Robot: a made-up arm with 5 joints. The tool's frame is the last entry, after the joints.
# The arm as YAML. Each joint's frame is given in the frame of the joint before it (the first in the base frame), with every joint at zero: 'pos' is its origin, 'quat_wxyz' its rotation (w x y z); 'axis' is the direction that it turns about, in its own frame. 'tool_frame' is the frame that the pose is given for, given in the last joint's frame.
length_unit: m
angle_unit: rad
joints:
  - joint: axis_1
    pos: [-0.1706, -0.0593, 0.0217]
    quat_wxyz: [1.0, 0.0, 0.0, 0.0]
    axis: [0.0, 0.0, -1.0]
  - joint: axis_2
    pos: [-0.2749, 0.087, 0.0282]
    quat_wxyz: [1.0, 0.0, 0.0, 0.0]
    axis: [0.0, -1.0, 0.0]
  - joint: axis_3
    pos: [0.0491, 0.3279, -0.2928]
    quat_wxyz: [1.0, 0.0, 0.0, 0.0]
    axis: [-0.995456, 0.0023, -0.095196]
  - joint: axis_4
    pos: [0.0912, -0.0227, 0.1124]
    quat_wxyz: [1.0, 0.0, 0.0, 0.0]
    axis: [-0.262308, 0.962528, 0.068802]
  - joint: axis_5
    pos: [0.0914, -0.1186, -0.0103]
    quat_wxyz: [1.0, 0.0, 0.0, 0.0]
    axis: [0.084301, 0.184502, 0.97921]
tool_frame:
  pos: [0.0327, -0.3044, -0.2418]
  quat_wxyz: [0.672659, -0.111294, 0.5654, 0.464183]
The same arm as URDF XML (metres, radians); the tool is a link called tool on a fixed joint. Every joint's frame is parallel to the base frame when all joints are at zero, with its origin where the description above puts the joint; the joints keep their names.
<robot name="arm">
  <link name="base"/>
  <link name="link1"/>
  <link name="link2"/>
  <link name="link3"/>
  <link name="link4"/>
  <link name="link5"/>
  <link name="tool"/>
  <joint name="axis_1" type="continuous">
    <parent link="base"/>
    <child link="link1"/>
    <origin xyz="-0.1706 -0.0593 0.0217"/>
    <axis xyz="0 0 -1"/>
  </joint>
  <joint name="axis_2" type="continuous">
    <parent link="link1"/>
    <child link="link2"/>
    <origin xyz="-0.2749 0.087 0.0282"/>
    <axis xyz="0 -1 0"/>
  </joint>
  <joint name="axis_3" type="continuous">
    <parent link="link2"/>
    <child link="link3"/>
    <origin xyz="0.0491 0.3279 -0.2928"/>
    <axis xyz="-0.995456 0.0023 -0.095196"/>
  </joint>
  <joint name="axis_4" type="continuous">
    <parent link="link3"/>
    <child link="link4"/>
    <origin xyz="0.0912 -0.0227 0.1124"/>
    <axis xyz="-0.262308 0.962528 0.068802"/>
  </joint>
  <joint name="axis_5" type="continuous">
    <parent link="link4"/>
    <child link="link5"/>
    <origin xyz="0.0914 -0.1186 -0.0103"/>
    <axis xyz="0.084301 0.184502 0.97921"/>
  </joint>
  <joint name="tool_joint" type="fixed">
    <parent link="link5"/>
    <child link="tool"/>
    <origin xyz="0.0327 -0.3044 -0.2418" rpy="0.8406 1.0431 1.7108"/>
  </joint>
</robot>

